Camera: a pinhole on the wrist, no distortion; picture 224 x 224 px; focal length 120.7 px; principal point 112.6 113.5 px. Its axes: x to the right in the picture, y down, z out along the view. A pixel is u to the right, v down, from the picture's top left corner.
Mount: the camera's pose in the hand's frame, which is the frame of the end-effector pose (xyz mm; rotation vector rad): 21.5 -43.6 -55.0 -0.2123 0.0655 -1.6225
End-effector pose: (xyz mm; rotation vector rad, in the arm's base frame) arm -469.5 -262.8 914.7 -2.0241 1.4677 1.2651
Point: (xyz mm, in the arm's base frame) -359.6 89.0 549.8
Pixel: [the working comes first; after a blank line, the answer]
In the camera's frame: 316.2 15.0 430.7

201 118
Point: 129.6 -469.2 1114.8
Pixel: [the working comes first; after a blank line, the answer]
In the camera's frame: 311.3 85.0 -499.5

behind the camera
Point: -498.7 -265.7 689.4
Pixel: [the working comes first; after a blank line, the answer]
In the camera's frame: -10.6 123.5 216.1

107 183
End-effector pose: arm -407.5 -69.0 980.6 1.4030 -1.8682 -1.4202
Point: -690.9 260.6 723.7
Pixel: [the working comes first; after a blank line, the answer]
In the camera's frame: 117.0 -218.2 497.9

141 61
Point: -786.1 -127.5 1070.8
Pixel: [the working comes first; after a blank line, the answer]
In the camera's frame: -279.7 92.9 336.7

12 147
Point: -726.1 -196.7 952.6
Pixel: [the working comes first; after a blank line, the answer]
In the camera's frame: -155.9 170.4 304.8

51 181
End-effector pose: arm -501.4 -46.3 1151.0 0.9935 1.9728 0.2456
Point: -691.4 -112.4 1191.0
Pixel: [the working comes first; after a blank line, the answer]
In the camera's frame: 75.2 -16.2 -116.9

behind the camera
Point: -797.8 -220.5 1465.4
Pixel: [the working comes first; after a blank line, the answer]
In the camera's frame: 53.3 -194.8 -373.7

behind the camera
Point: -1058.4 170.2 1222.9
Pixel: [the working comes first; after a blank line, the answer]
In the camera's frame: 24.8 330.9 -421.2

behind the camera
